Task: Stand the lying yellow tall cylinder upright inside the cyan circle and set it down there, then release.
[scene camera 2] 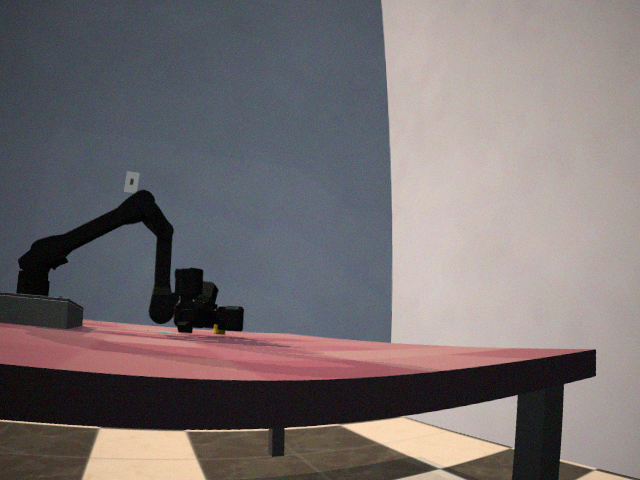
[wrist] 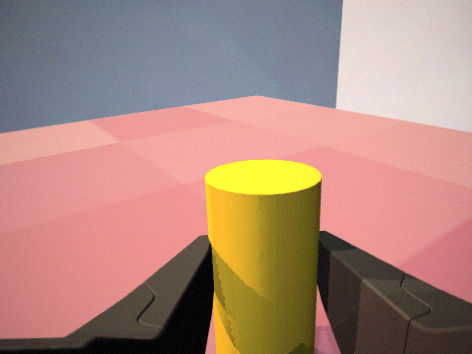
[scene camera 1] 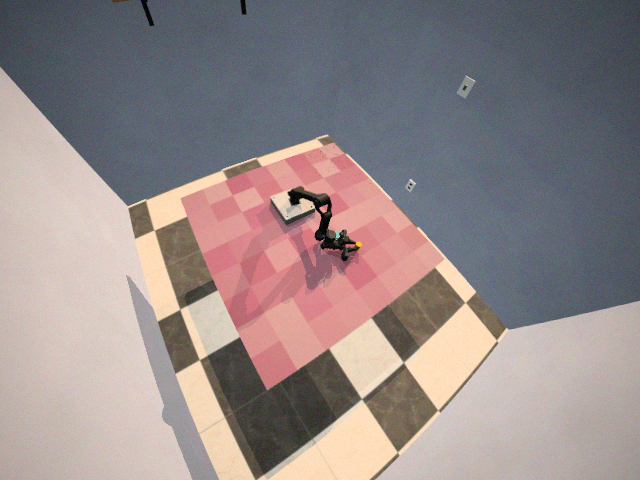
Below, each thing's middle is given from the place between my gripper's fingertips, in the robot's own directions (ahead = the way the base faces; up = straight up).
Now: hand 1 cm above the yellow tall cylinder (wrist: 263, 216).
